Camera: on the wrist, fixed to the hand. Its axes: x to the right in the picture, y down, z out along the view.
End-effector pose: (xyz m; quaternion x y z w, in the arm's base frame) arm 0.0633 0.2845 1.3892 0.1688 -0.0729 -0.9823 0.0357
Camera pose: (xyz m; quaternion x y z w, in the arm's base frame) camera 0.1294 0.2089 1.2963 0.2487 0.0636 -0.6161 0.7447
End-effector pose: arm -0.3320 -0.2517 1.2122 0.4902 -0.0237 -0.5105 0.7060
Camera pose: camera -0.2363 -0.1541 1.2074 0.2541 -0.0960 0.2302 0.9345
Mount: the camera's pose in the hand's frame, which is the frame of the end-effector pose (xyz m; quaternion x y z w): -0.0247 0.0632 -0.1188 -0.2242 0.1969 0.6806 0.6691
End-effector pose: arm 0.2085 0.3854 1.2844 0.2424 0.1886 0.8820 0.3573
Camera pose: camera 0.1231 0.3061 1.2128 -0.0368 0.1662 -0.9234 0.3440
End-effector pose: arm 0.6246 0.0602 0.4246 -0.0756 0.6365 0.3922 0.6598
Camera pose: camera 0.4960 0.0217 0.4509 0.1575 0.5193 0.8393 0.0323
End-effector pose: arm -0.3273 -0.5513 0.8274 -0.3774 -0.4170 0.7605 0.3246
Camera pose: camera -0.2258 -0.5529 0.7357 0.7588 0.1287 -0.5620 0.3029
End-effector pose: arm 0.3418 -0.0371 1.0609 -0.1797 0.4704 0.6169 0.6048
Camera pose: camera 0.2477 -0.1351 1.0448 0.0572 -0.4179 -0.8945 0.1481
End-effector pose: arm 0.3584 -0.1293 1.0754 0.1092 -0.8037 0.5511 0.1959
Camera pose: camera 0.3790 0.0033 1.0489 0.6264 0.6971 -0.3434 0.0613
